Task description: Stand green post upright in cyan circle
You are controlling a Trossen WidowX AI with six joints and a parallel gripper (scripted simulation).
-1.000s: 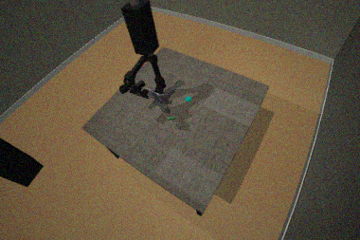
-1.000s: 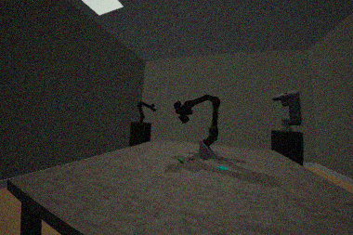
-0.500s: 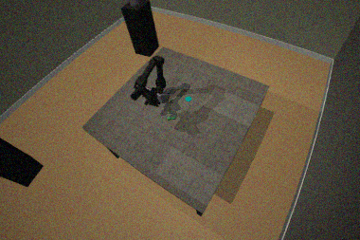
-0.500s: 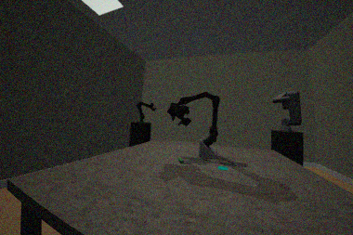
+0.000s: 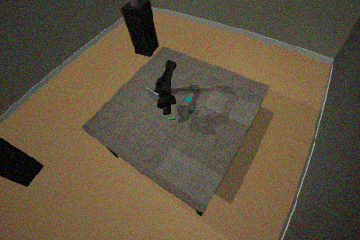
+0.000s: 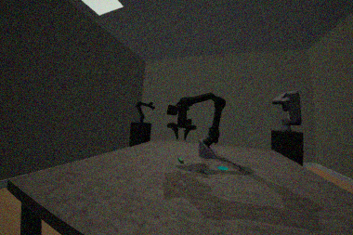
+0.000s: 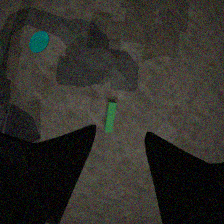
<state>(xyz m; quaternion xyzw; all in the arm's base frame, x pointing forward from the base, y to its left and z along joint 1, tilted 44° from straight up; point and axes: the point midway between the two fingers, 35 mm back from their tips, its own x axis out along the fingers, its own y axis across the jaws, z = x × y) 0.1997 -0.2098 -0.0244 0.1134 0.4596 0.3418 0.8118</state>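
The green post lies 14 cm below my gripper tip and 1 cm behind it. The rest, counted from my gripper tip: cyan circle (26 cm to the left, 14 cm below, 4 cm ahead).
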